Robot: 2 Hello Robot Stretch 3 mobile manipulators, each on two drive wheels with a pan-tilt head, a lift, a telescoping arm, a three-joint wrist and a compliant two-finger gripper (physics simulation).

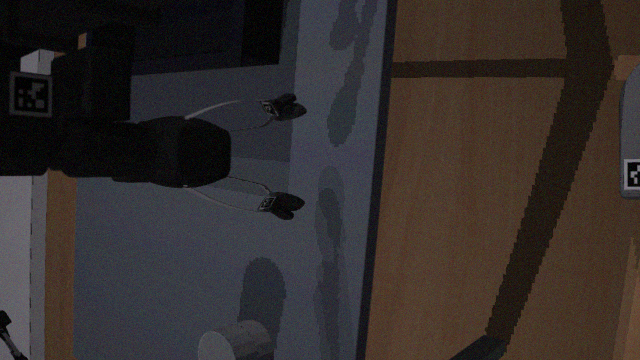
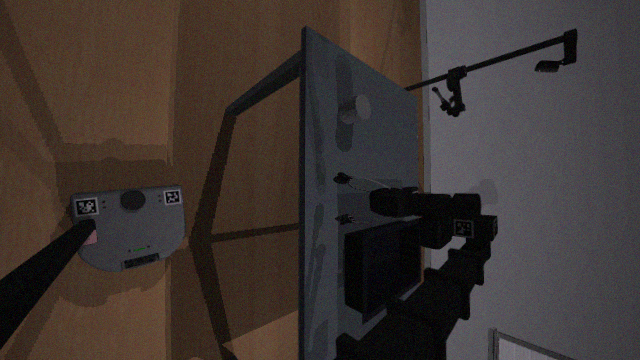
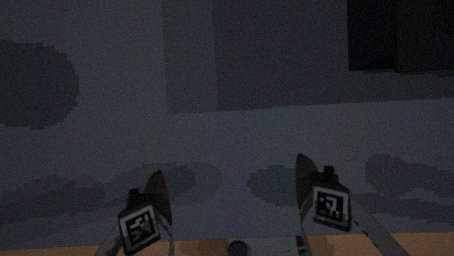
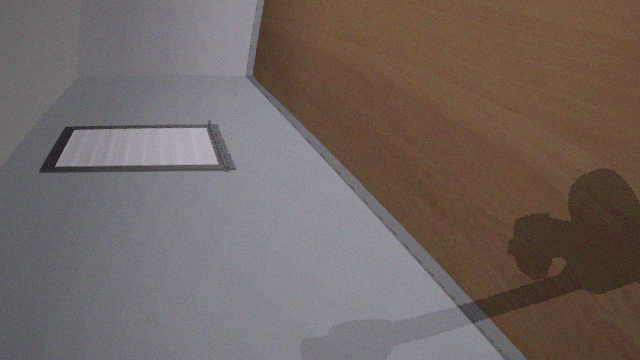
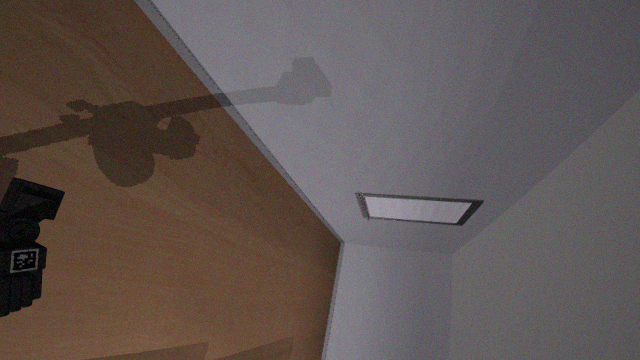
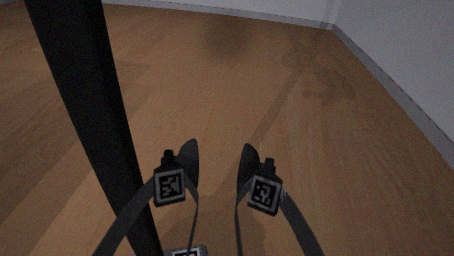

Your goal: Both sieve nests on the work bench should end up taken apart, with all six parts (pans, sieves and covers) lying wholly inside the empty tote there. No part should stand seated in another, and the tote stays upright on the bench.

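Observation:
A pale grey cylindrical sieve nest stands on the blue-grey work bench; its separate parts cannot be told apart. A second nest cannot be made out. The dark tote stands upright on the bench; its inside is too dark to read. The r1 gripper is open and empty above the bench, beside the tote, between it and the nest. The r2 gripper is open and empty over the wooden floor, away from the bench.
The r1 base is on the floor in front of the bench. The r2 mast rises past the bench's far end. A black mast stands left of the r2 fingers. A framed wall panel shows near the room corner.

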